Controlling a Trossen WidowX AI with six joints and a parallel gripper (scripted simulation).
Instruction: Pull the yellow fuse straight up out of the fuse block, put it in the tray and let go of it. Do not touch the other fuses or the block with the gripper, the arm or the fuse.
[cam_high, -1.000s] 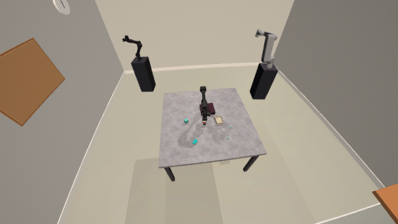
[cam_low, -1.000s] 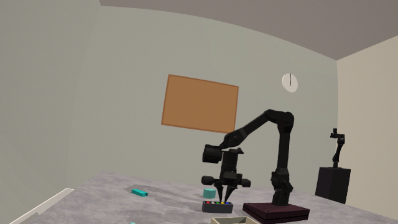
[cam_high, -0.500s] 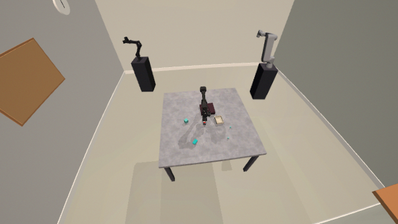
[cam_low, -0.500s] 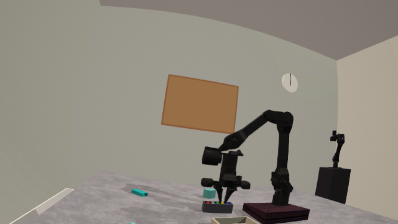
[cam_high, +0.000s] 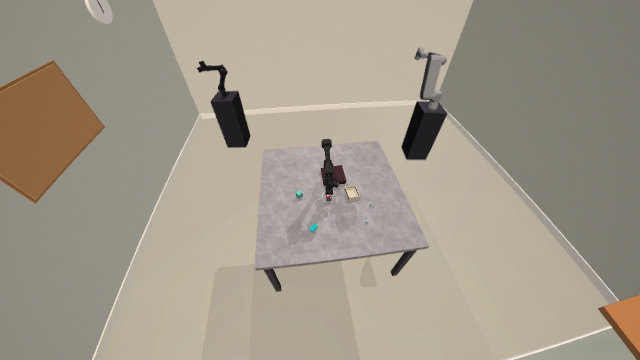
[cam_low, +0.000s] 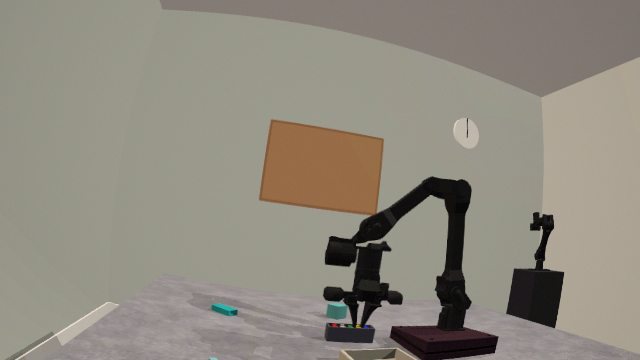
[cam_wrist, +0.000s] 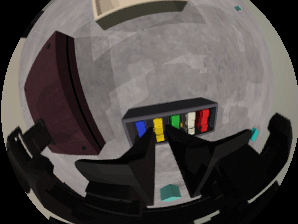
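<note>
Right now the yellow fuse is 10 mm below my gripper tip. The rest, counted from my gripper tip: beige tray: 210 mm to the left, 30 mm below, 10 mm behind; then flat teal bar: 350 mm ahead, 120 mm to the right, 30 mm below; then teal cube: 260 mm to the right, 20 mm ahead, 10 mm below.
</note>
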